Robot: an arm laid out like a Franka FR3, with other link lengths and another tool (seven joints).
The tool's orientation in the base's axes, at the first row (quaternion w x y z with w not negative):
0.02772, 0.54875, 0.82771, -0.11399
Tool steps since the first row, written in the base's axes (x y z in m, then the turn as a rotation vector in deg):
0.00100, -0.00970, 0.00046, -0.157, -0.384, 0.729
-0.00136, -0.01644, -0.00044, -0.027, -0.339, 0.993
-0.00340, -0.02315, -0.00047, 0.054, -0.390, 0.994
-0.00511, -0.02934, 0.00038, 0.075, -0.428, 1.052
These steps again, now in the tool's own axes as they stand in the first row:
-0.00923, -0.00276, 0.00160, -0.409, -0.402, -0.612
-0.01422, -0.00729, 0.00414, -0.465, -0.308, -0.889
-0.01946, -0.01164, 0.00580, -0.543, -0.253, -0.885
-0.02451, -0.01564, 0.00646, -0.596, -0.257, -0.935

